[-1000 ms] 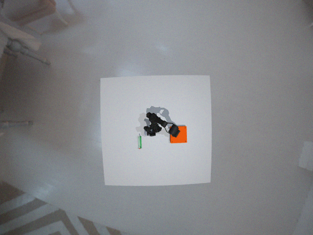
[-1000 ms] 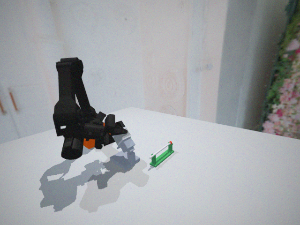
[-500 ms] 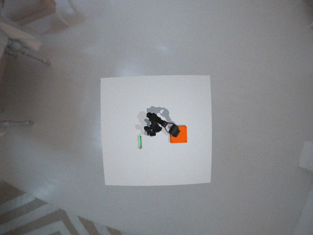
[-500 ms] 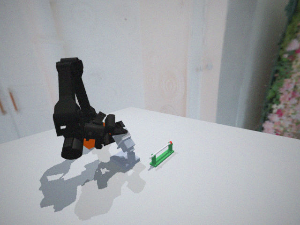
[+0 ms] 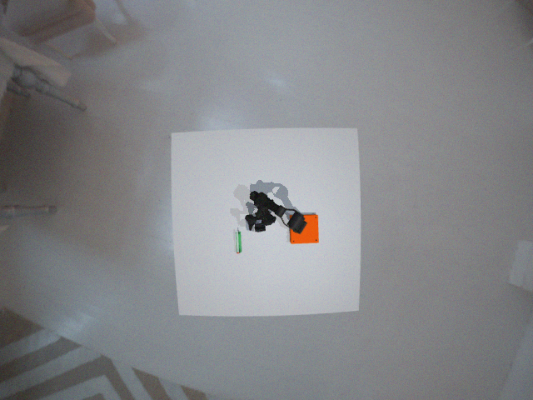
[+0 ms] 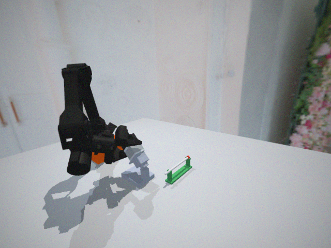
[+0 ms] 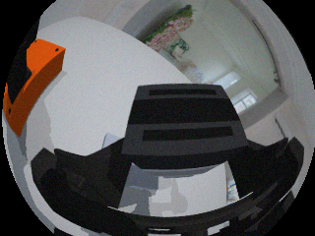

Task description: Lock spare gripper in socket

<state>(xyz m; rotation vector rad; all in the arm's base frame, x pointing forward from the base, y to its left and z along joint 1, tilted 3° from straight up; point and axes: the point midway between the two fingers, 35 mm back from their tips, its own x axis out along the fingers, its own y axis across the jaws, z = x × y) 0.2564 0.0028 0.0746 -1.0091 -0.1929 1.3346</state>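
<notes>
The spare gripper is 20 mm to the right of my gripper tip. From my gripper tip the other things lie so: grey mount 20 mm ahead, 10 mm to the right, 60 mm below; green cradle 120 mm ahead, 110 mm to the left, 90 mm below.
</notes>
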